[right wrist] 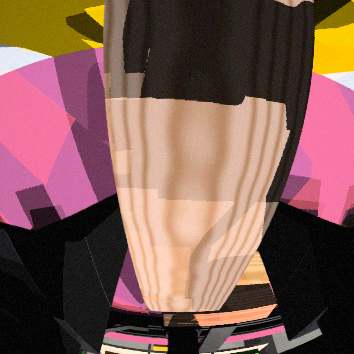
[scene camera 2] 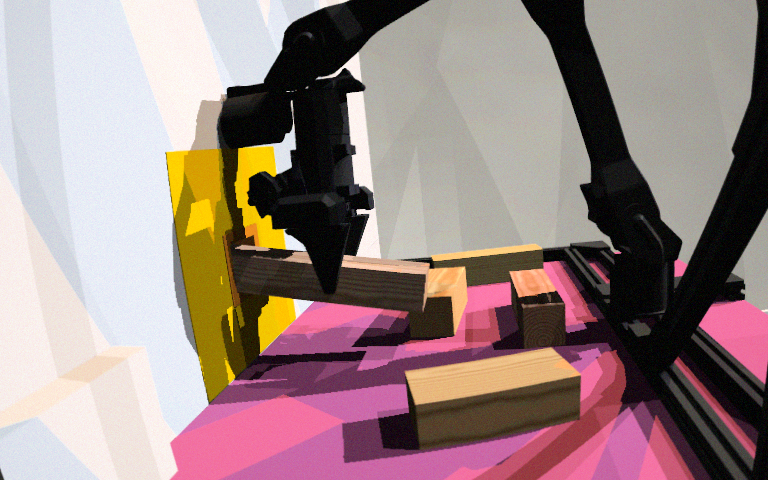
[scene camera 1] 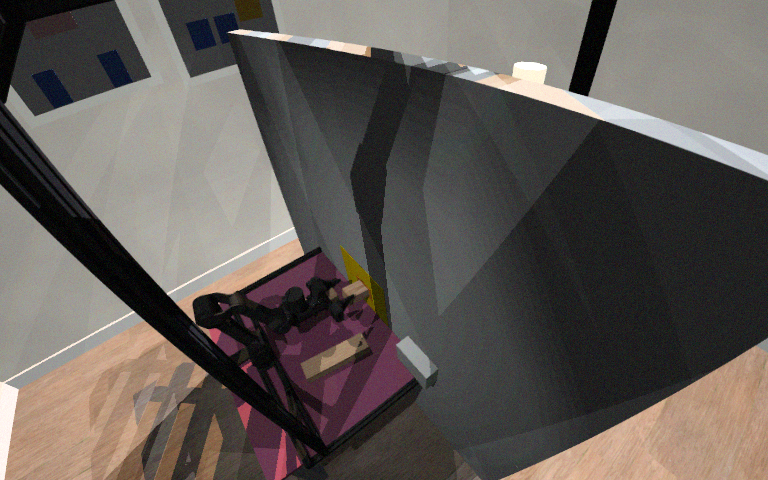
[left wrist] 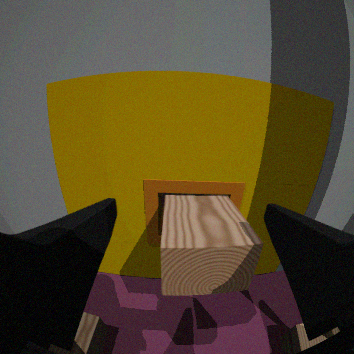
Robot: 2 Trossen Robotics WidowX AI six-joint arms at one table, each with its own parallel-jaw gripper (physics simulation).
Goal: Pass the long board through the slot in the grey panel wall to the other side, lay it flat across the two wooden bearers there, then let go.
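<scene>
The long board passes through the orange-framed slot in the grey panel wall; a short end sticks out on the left arm's side. My right gripper is shut on the board on the other side. My left gripper is open, facing the protruding end, with gaps at both sides. On its side one wooden bearer lies on the table; wood at the left wrist view's lower left and lower right is mostly cut off.
A yellow plate surrounds the slot. On the right arm's side stand wooden blocks, the last close behind the board's rear end. A grey block juts from the wall beside the table.
</scene>
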